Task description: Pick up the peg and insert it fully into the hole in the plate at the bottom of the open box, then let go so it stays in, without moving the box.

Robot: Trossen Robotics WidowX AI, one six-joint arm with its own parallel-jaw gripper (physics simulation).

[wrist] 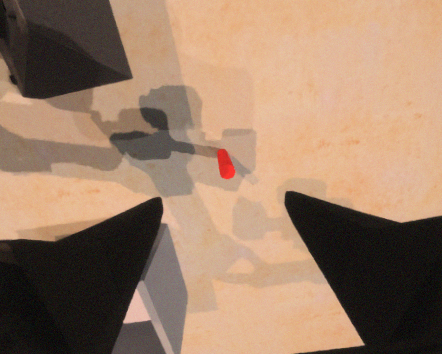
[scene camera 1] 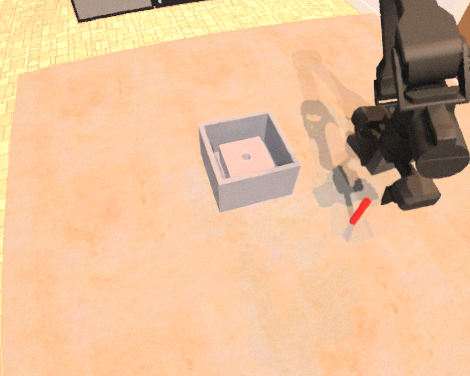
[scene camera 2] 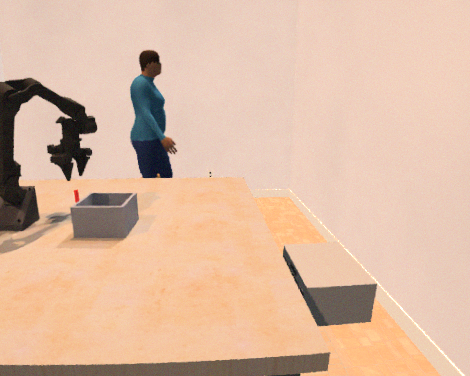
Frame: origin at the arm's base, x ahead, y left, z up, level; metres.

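Where they show: gripper, fingertip midpoint: [wrist: 224, 200] [scene camera 1: 373, 184] [scene camera 2: 74, 178]; arm's base, link origin: [scene camera 2: 15, 197].
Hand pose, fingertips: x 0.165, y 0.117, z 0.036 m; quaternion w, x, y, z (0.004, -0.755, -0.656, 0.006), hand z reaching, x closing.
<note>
Things, the pixels of their top centre, and the offset from my fingertips. Level surfaces: height alone.
- red peg, top centre: [wrist: 227, 171] [scene camera 1: 367, 200] [scene camera 2: 76, 190] dx -0.004, dy +0.006, dz -0.047 m
- grey open box, top centre: [wrist: 97, 337] [scene camera 1: 247, 143] [scene camera 2: 105, 199] dx +0.166, dy -0.177, dz -0.029 m
- pale pink plate, top centre: [wrist: 114, 305] [scene camera 1: 246, 155] dx +0.166, dy -0.177, dz -0.066 m
- table, surface height: dz -0.127 m
The red peg [scene camera 1: 360, 211] [scene camera 2: 76, 196] [wrist: 226, 164] stands upright on the table, to the right of the grey open box [scene camera 1: 260, 189] [scene camera 2: 102, 223] [wrist: 172, 282] in scene camera 1. The pale pink plate [scene camera 1: 234, 164] [wrist: 136, 307] lies in the bottom of the box, and its small round hole [scene camera 1: 246, 156] shows empty. My gripper [scene camera 1: 374, 184] [scene camera 2: 75, 177] [wrist: 224, 200] is open and empty, pointing down above the table. In scene camera 2 its fingertips are a little above the peg's top. In the wrist view the peg shows slightly beyond the line between the fingertips.
The arm's dark base [scene camera 2: 20, 212] [wrist: 75, 50] stands on the table [scene camera 1: 100, 300] [scene camera 2: 200, 300] near the peg. The box's raised walls surround the plate. A grey block [scene camera 2: 340, 302] is beyond the table edge, and a person [scene camera 2: 147, 110] stands behind the table.
</note>
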